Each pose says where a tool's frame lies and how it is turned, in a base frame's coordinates. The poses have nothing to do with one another.
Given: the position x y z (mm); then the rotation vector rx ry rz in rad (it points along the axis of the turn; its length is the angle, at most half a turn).
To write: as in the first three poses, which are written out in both.
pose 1, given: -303 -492 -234 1.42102 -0.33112 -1.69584
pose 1, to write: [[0.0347 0.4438 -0.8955 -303], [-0.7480 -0.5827 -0.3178 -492], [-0.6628 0.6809 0.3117 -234], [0 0 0 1]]
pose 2, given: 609 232 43 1.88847 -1.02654 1.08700
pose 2, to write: [[0.3283 -0.8844 0.3317 609], [-0.2806 -0.4266 -0.8598 232], [0.9019 0.1893 -0.3882 43], [0 0 0 1]]
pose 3, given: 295 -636 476 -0.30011 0.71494 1.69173
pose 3, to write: [[-0.2527 -0.9507 0.1796 295], [0.7914 -0.0963 0.6037 -636], [-0.5567 0.2946 0.7767 476], [0 0 0 1]]
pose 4, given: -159 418 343 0.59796 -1.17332 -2.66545
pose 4, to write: [[-0.9055 -0.0072 -0.4243 -159], [-0.3080 -0.6765 0.6689 418], [-0.2919 0.7364 0.6104 343], [0 0 0 1]]
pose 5, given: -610 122 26 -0.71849 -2.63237 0.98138
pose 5, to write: [[-0.8499 0.3623 -0.3827 -610], [0.5243 0.6533 -0.5462 122], [0.0521 -0.6648 -0.7452 26], [0 0 0 1]]
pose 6, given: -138 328 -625 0.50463 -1.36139 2.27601
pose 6, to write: [[-0.8374 -0.5400 0.0844 -138], [0.1811 -0.4198 -0.8894 328], [0.5157 -0.7295 0.4493 -625], [0 0 0 1]]
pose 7, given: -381 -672 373 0.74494 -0.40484 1.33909
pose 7, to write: [[0.2099 -0.9666 0.1473 -381], [0.7231 0.0520 -0.6888 -672], [0.6581 0.2511 0.7098 373], [0 0 0 1]]
